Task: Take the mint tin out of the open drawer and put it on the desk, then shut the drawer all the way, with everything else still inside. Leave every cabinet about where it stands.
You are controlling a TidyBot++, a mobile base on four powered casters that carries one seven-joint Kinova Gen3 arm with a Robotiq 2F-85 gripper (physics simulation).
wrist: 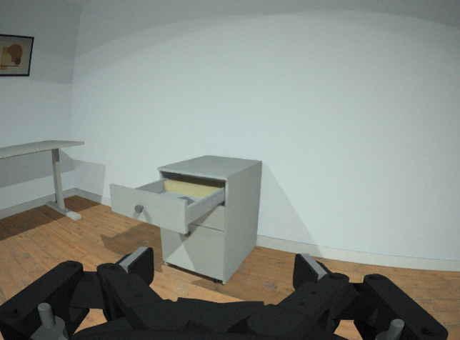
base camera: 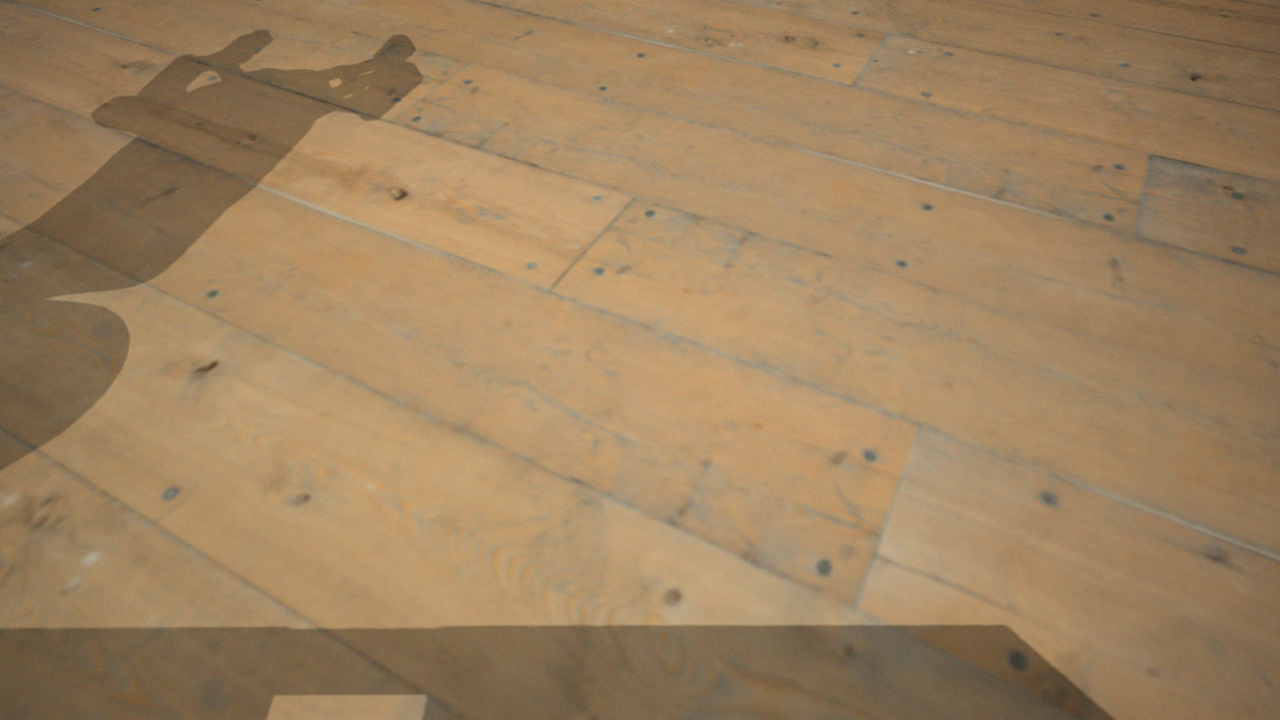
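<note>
A light grey cabinet [wrist: 242, 220] stands against the wall near the middle of the wrist view. Its top drawer [wrist: 148, 207] is pulled out toward the left front and has a round knob. Inside it show a pale yellow piece [wrist: 192, 188] toward the back and a small dark grey item [wrist: 186, 199], too small to identify; I cannot make out the mint tin. At the left of the wrist view, part of a desk [wrist: 40, 147] shows. My gripper [wrist: 223, 267] is open and empty, some way in front of the cabinet.
The desk's leg [wrist: 57, 180] and foot stand on the wooden floor [wrist: 35, 240] [base camera: 716, 313] left of the cabinet. A framed picture [wrist: 14, 56] hangs on the left wall. Shadows of the arm and base lie on the floor in the base camera view.
</note>
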